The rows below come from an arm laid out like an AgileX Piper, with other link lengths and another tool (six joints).
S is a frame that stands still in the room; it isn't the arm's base.
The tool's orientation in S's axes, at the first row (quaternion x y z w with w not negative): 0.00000, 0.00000, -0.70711, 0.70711
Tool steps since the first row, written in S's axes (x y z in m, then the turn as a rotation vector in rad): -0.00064, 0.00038, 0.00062, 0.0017, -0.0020, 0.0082; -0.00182, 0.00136, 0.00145, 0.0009, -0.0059, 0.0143; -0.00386, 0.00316, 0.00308, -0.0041, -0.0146, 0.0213; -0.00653, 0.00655, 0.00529, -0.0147, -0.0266, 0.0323; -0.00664, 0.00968, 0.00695, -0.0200, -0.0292, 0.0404; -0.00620, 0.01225, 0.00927, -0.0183, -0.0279, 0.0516; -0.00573, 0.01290, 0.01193, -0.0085, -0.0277, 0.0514; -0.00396, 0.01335, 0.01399, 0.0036, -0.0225, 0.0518; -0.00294, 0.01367, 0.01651, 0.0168, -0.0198, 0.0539; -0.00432, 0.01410, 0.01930, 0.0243, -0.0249, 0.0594; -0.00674, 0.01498, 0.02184, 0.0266, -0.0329, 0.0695; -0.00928, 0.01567, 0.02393, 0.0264, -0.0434, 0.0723; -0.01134, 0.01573, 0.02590, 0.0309, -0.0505, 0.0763
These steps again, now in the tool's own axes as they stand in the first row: -0.00038, -0.00064, 0.00062, 0.0020, 0.0017, 0.0082; -0.00136, -0.00182, 0.00145, 0.0059, 0.0009, 0.0143; -0.00316, -0.00386, 0.00308, 0.0146, -0.0041, 0.0213; -0.00655, -0.00653, 0.00529, 0.0266, -0.0147, 0.0323; -0.00968, -0.00664, 0.00695, 0.0292, -0.0200, 0.0404; -0.01225, -0.00620, 0.00927, 0.0279, -0.0183, 0.0516; -0.01290, -0.00573, 0.01193, 0.0277, -0.0085, 0.0514; -0.01335, -0.00396, 0.01399, 0.0225, 0.0036, 0.0518; -0.01367, -0.00294, 0.01651, 0.0198, 0.0168, 0.0539; -0.01410, -0.00432, 0.01930, 0.0249, 0.0243, 0.0594; -0.01498, -0.00674, 0.02184, 0.0329, 0.0266, 0.0695; -0.01567, -0.00928, 0.02393, 0.0434, 0.0264, 0.0723; -0.01573, -0.01134, 0.02590, 0.0505, 0.0309, 0.0763
